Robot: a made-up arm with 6 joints.
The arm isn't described. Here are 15 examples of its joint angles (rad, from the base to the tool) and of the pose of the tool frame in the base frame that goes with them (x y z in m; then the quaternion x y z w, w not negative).
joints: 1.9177 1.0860 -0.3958 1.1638 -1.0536 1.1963
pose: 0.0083 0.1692 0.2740 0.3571 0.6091 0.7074 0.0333
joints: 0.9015 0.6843 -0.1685 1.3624 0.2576 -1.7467
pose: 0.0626 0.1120 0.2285 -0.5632 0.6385 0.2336 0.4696
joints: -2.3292 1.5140 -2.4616 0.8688 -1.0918 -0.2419
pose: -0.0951 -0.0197 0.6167 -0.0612 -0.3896 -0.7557 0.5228
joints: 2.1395 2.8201 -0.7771 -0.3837 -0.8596 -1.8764
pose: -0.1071 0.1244 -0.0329 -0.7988 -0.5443 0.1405 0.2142
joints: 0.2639 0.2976 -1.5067 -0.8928 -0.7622 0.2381
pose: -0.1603 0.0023 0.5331 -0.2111 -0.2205 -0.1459 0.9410
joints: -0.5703 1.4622 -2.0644 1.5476 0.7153 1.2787
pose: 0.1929 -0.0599 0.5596 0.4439 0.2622 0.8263 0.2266
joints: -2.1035 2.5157 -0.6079 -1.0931 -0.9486 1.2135
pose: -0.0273 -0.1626 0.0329 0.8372 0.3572 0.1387 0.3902
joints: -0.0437 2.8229 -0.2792 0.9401 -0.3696 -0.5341
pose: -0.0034 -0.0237 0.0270 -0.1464 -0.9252 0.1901 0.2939
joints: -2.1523 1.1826 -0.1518 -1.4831 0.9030 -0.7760
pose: -0.1125 -0.0544 0.1830 -0.0876 -0.8736 -0.0510 0.4759
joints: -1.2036 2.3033 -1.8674 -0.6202 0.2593 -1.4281
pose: 0.1340 -0.3823 0.2211 0.3183 -0.8135 0.4786 0.0881
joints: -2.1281 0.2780 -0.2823 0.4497 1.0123 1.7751
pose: -0.0109 -0.0746 0.2457 0.8384 -0.3912 0.1589 0.3445
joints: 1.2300 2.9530 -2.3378 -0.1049 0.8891 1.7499
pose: 0.1339 0.3575 0.0373 0.2271 0.9699 0.0729 0.0492
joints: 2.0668 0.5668 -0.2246 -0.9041 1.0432 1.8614
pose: 0.0116 0.0955 0.2296 -0.2571 0.8694 0.2676 0.3261
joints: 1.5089 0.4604 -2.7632 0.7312 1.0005 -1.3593
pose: -0.0652 -0.3071 0.4887 -0.1222 -0.2681 0.2883 0.9111
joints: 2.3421 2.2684 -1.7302 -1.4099 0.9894 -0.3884
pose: -0.2035 0.3063 0.2205 -0.8093 -0.1580 -0.2743 0.4948
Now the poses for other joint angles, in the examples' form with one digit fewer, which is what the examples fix.
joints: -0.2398 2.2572 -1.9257 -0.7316 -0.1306 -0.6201
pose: 0.405 -0.092 0.279 -0.422 0.628 -0.442 0.481
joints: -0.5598 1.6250 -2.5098 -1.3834 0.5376 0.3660
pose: 0.130 -0.130 0.605 0.168 0.380 -0.697 0.584
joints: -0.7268 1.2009 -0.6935 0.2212 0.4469 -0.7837
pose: 0.152 -0.124 0.251 0.050 0.935 -0.177 0.304
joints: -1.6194 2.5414 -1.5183 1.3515 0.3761 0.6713
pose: 0.013 -0.342 0.064 0.931 -0.179 0.224 0.228
